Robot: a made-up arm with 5 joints.
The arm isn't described. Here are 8 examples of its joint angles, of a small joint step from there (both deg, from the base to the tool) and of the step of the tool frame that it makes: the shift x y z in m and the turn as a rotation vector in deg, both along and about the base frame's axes.
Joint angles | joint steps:
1: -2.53 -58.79 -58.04 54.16 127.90 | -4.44 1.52 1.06 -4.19 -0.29
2: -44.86 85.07 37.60 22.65 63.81 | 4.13 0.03 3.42 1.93 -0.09
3: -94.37 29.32 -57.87 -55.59 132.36 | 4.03 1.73 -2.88 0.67 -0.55
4: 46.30 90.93 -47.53 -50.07 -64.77 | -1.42 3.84 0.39 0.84 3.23
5: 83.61 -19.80 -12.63 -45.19 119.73 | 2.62 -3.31 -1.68 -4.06 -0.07
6: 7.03 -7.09 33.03 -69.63 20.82 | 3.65 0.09 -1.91 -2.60 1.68
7: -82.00 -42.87 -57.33 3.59 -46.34 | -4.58 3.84 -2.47 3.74 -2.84
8: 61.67 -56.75 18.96 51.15 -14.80 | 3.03 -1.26 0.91 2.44 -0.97
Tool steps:
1: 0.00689 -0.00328 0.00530 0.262 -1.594 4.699
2: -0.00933 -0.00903 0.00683 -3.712 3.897 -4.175
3: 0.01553 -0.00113 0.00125 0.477 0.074 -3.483
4: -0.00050 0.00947 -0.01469 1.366 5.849 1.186
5: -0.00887 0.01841 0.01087 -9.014 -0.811 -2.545
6: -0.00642 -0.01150 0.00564 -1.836 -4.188 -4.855
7: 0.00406 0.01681 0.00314 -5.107 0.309 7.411
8: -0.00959 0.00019 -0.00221 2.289 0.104 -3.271
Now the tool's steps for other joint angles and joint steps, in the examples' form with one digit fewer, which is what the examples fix.
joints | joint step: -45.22 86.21 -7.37 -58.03 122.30 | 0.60 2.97 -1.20 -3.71 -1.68
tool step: -0.0017 -0.0044 -0.0023 2.49 -0.26 -1.17
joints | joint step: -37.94 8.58 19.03 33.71 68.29 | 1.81 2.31 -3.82 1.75 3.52
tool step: 0.0055 -0.0039 0.0019 -1.49 -0.82 1.28
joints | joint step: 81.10 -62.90 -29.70 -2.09 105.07 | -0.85 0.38 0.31 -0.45 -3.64
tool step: -0.0008 -0.0010 0.0004 0.19 0.33 4.48
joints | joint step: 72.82 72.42 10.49 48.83 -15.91 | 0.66 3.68 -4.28 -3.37 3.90
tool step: 0.0013 -0.0046 -0.0055 -3.07 -3.54 2.34
